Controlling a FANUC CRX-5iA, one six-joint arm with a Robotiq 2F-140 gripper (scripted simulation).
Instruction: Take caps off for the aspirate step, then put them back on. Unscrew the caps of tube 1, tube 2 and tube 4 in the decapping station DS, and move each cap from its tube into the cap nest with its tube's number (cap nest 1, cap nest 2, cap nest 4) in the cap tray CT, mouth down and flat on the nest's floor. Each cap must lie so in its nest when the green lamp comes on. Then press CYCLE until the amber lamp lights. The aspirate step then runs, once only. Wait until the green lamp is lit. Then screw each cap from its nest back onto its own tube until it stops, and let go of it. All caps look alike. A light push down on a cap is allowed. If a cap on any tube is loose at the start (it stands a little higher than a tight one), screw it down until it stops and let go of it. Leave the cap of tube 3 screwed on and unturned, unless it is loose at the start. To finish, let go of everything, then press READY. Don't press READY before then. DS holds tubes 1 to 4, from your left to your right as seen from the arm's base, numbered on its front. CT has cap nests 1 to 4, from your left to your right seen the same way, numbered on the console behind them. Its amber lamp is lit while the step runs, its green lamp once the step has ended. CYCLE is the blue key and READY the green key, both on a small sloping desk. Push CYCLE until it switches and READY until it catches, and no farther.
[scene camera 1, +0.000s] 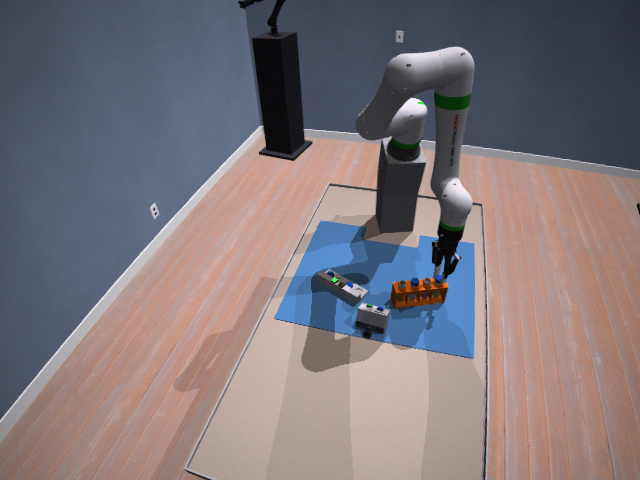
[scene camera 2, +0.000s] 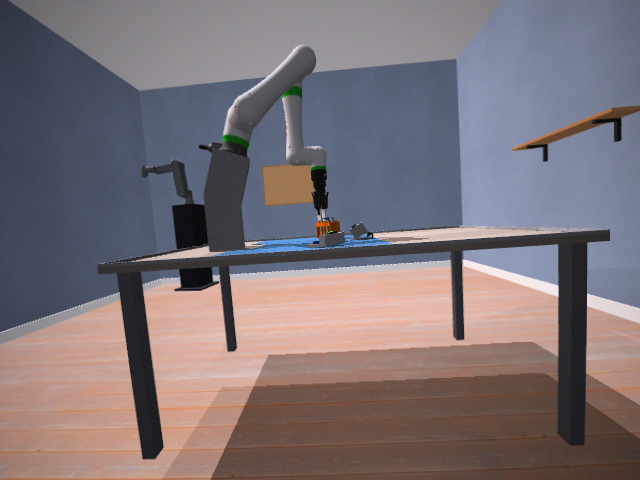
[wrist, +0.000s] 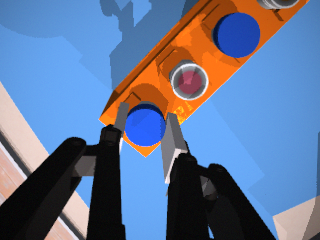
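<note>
A blue mat (wrist: 254, 125) is part of the scene, along with a blue cap (wrist: 237, 36) and another blue cap (wrist: 145, 126). The robot's view also includes the gripper (scene camera 1: 439, 280), which appears in the wrist view (wrist: 145, 122) too.
</note>
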